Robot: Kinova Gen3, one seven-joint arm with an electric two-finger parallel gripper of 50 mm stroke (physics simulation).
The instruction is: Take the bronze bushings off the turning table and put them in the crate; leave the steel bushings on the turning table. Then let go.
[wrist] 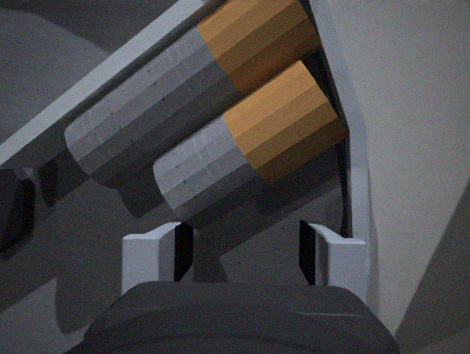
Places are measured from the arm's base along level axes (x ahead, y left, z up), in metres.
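Where they show: gripper, between the fingertips: (245, 242).
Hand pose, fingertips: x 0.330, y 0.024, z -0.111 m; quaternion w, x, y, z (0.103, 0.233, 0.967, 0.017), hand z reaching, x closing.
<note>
After its pixels a point has its place.
Two bronze bushings lie on their sides on the turning table (359, 175) @(x 0.271, y 0.017, z -0.088 m), in the corner between its straight pale wall and its rim. The upper bronze bushing (260, 40) @(x 0.282, y -0.047, z -0.085 m) is nearest the corner; the lower bronze bushing (285, 120) @(x 0.287, y -0.015, z -0.083 m) lies beside it, close to the rim. A long stretch of grey steel bushing (150, 105) @(x 0.333, y -0.046, z -0.083 m) lies end to end with the upper one; I cannot tell whether it is one piece or two. A shorter steel bushing (205, 165) @(x 0.323, y -0.014, z -0.083 m) meets the lower bronze one's end. My gripper (245, 242) @(x 0.330, y 0.024, z -0.110 m) is open and empty, below the lower pair in the view. The crate does not show.
The straight pale wall (100, 75) @(x 0.350, y -0.071, z -0.088 m) runs diagonally across the upper left, alongside the steel bushing. The raised rim runs down the right side, with a light surface (420, 100) @(x 0.220, y 0.000, z -0.174 m) beyond it. A dark object (15, 215) @(x 0.445, y -0.042, z -0.113 m) shows at the left edge.
</note>
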